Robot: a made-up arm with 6 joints. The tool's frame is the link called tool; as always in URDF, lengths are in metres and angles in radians. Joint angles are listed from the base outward.
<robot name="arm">
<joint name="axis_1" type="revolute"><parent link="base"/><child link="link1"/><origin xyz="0 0 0.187" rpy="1.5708 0 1.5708"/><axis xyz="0 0 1"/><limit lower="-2.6" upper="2.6"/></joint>
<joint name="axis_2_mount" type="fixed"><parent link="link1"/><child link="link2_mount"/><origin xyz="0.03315 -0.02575 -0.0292"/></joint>
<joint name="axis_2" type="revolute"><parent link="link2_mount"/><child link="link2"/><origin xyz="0.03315 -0.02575 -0.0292" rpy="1.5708 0 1.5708"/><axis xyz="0 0 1"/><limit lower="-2.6" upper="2.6"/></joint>
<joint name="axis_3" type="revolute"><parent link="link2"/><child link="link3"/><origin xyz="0.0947 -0.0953 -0.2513" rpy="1.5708 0 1.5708"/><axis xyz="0 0 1"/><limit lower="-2.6" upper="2.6"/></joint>
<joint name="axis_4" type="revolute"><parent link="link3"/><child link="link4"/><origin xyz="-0.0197 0.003 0.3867" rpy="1.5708 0 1.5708"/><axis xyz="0 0 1"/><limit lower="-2.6" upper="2.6"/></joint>
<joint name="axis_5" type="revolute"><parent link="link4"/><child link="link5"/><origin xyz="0.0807 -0.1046 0.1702" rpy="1.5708 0 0"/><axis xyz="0 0 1"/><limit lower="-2.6" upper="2.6"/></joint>
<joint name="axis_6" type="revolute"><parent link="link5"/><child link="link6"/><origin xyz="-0.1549 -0.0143 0.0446" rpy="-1.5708 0 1.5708"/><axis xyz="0 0 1"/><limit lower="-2.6" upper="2.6"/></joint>
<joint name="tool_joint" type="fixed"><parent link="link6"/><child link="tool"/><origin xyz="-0.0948 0.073 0.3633" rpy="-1.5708 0 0"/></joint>
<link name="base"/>
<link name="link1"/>
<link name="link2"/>
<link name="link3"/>
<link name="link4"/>
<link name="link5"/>
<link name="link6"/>
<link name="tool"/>
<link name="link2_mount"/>
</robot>
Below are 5 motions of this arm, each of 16 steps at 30 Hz.
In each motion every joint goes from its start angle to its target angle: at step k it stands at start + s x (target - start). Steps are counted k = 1, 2, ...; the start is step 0. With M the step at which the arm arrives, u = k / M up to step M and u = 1 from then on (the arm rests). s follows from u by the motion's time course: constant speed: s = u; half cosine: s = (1 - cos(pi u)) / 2; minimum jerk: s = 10 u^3 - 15 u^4 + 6 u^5.
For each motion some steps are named. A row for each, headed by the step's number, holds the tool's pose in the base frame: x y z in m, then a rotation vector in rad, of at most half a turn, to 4 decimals.
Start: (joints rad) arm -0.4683 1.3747 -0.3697 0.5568 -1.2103 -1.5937
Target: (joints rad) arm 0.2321 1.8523 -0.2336 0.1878 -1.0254 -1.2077
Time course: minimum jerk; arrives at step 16
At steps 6, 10, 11, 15, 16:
6: 0.3755 -0.5666 -0.1974 0.3771 2.5278 0.7271
10: 0.2714 -0.4412 -0.4101 0.5546 2.5997 1.0858
11: 0.2510 -0.4045 -0.4480 0.5786 2.6091 1.1696
15: 0.2146 -0.3279 -0.5109 0.6104 2.6184 1.3338
16: 0.2141 -0.3269 -0.5116 0.6107 2.6184 1.3359

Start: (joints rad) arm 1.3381 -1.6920 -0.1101 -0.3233 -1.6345 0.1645
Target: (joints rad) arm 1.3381 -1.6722 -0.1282 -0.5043 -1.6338 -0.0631
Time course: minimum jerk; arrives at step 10
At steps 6, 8, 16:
6: -0.5276 -0.5272 0.0098 -0.1942 -1.1442 0.0242
8: -0.5291 -0.5287 0.0101 -0.1837 -1.0383 0.0176
16: -0.5293 -0.5290 0.0103 -0.1814 -1.0146 0.0162

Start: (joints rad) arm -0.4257 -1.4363 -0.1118 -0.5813 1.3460 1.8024
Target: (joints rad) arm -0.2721 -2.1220 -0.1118 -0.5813 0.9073 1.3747
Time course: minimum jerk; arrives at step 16
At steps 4, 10, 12, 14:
4: -0.3510 -0.4538 -0.1704 0.7161 2.2213 1.1588
10: -0.2141 -0.5301 -0.2734 0.2672 2.3280 1.1699
12: -0.1725 -0.5456 -0.2964 0.1641 2.3411 1.1466
14: -0.1510 -0.5527 -0.3071 0.1161 2.3454 1.1314

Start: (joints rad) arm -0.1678 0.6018 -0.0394 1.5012 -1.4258 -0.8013
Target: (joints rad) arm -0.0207 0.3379 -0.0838 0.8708 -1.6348 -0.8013
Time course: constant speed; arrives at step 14
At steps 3, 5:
3: 0.6750 -0.1746 0.2723 0.7385 0.1413 1.2153
5: 0.6782 -0.1725 0.3053 0.6538 0.1506 1.2771

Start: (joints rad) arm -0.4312 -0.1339 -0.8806 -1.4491 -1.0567 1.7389
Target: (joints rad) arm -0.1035 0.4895 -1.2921 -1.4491 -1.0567 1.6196
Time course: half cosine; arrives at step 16
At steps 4, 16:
4: -0.0738 -0.5105 1.0767 -0.7922 -0.3423 0.7016
16: 0.0896 -0.7272 0.9239 -0.5136 0.2595 0.3522

